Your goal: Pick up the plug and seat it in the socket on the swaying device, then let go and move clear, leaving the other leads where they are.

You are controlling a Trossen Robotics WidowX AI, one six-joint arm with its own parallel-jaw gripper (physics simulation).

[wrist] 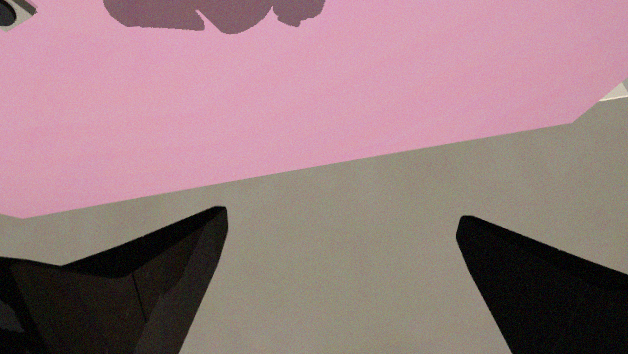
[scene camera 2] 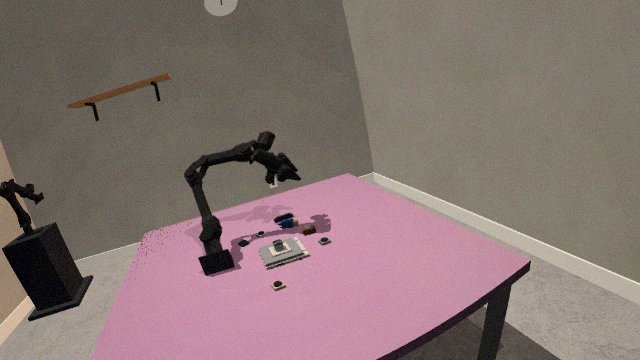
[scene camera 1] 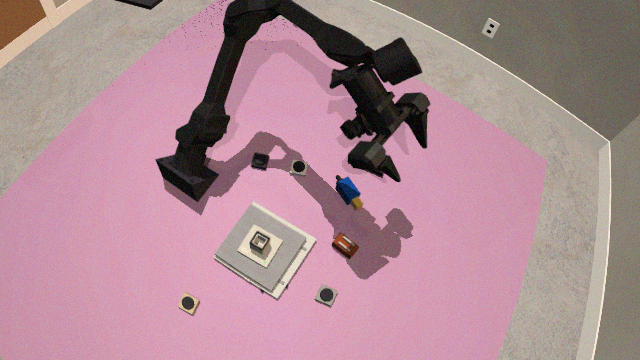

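The blue plug (scene camera 1: 348, 190) (scene camera 2: 287, 223) with a yellow end lies on the pink table. My gripper (scene camera 1: 412, 163) (scene camera 2: 298, 175) (wrist: 344, 223) is open and empty, high above the table beyond the plug, its fingers wide apart. The socket (scene camera 1: 256, 248) (scene camera 2: 278, 245) is a small dark square frame, open at the top, on a cream pad on the device. The device (scene camera 1: 290, 232) (scene camera 2: 269, 258) is a grey plate over a white base. In the wrist view the plug and socket do not show.
A red-orange block (scene camera 1: 345, 245) (scene camera 2: 309, 229) with pale strips lies near the plug. A dark oblong thing (scene camera 2: 283, 217) lies behind the plug. Small pads with dark discs (scene camera 1: 298, 167) (scene camera 1: 326, 295) (scene camera 1: 188, 303) and a black pad (scene camera 1: 260, 161) (scene camera 2: 243, 243) lie around the device.
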